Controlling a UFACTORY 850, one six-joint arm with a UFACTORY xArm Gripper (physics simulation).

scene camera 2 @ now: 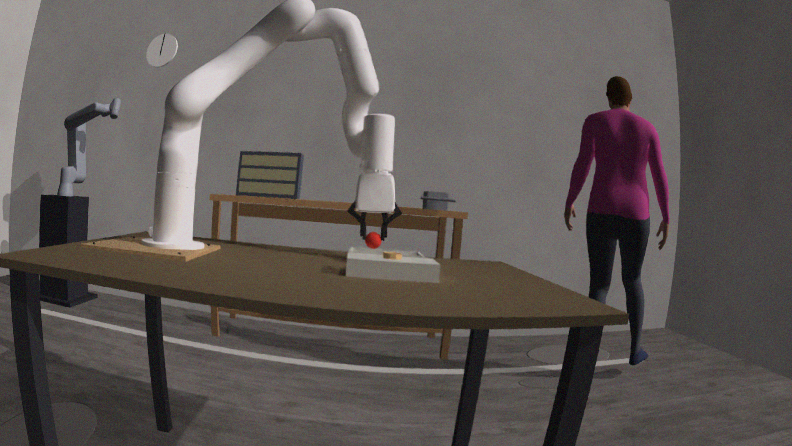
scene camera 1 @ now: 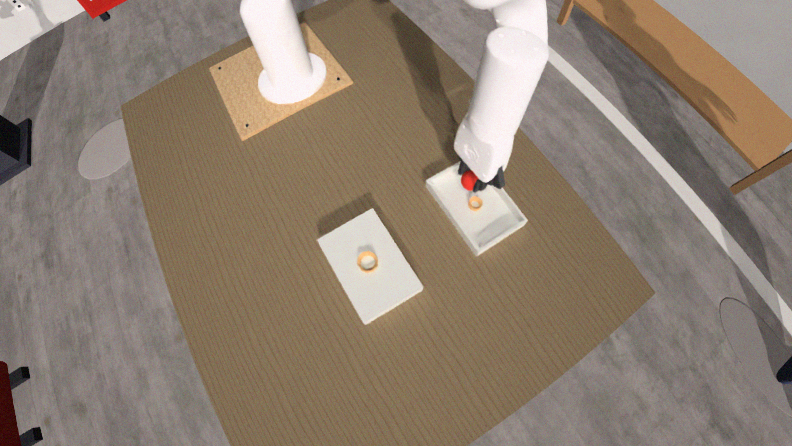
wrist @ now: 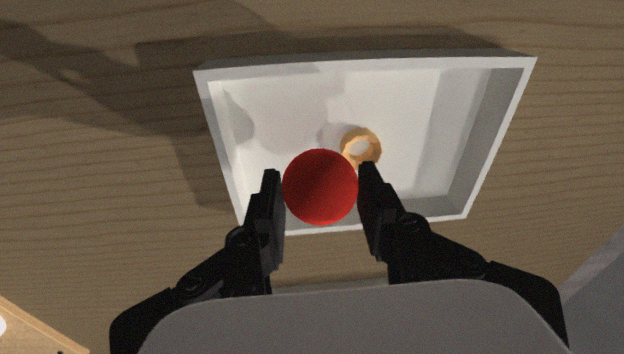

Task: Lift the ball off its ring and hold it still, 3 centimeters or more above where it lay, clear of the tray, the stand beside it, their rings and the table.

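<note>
The red ball [scene camera 1: 468, 180] [scene camera 2: 373, 240] [wrist: 320, 186] is held between the two black fingertips of my gripper [scene camera 1: 470, 178] [scene camera 2: 374, 235] [wrist: 320, 187], which is shut on it. The ball hangs in the air over the white tray [scene camera 1: 452, 217] [wrist: 365, 62], near one end. In the scene camera 2 view it shows above the white walls. An orange ring [scene camera 1: 474, 209] [wrist: 375, 150] lies on the tray floor, apart from the ball. The white stand [scene camera 1: 387, 293] [scene camera 2: 392, 269] carries another orange ring [scene camera 1: 367, 270] [scene camera 2: 392, 255]. The stand hides most of the tray in the scene camera 2 view.
The tray and stand are on the brown wooden table [scene camera 1: 266, 221] [scene camera 2: 249, 277] [wrist: 75, 225], with a gap between them. The arm's base plate [scene camera 1: 238, 99] [scene camera 2: 193, 252] is at the table's far corner. A wooden bench [scene camera 1: 692, 72] [scene camera 2: 332, 204] and a person [scene camera 2: 617, 160] are beyond the table.
</note>
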